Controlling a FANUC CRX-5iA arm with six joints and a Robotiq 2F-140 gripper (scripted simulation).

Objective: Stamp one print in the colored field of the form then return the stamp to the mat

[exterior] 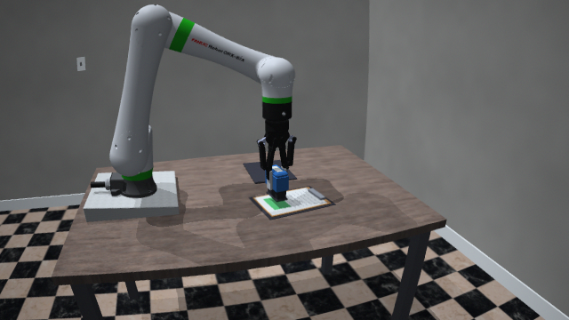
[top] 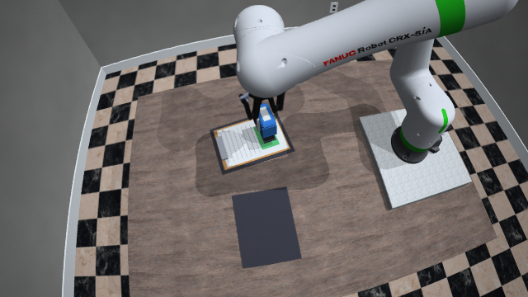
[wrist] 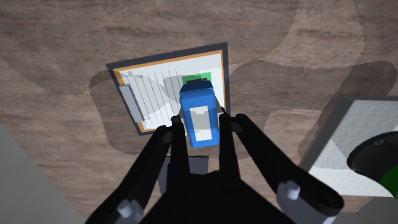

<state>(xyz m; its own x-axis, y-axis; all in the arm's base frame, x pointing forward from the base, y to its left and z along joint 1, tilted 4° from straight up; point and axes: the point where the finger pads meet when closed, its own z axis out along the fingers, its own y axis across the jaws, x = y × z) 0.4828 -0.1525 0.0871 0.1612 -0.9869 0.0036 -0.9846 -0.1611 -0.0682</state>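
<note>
The blue stamp lies 20 mm below my hand. The rest, counted from my hand: form 90 mm below, 80 mm ahead, 10 mm to the left; then mat 310 mm to the left, 90 mm below, 60 mm ahead.
</note>
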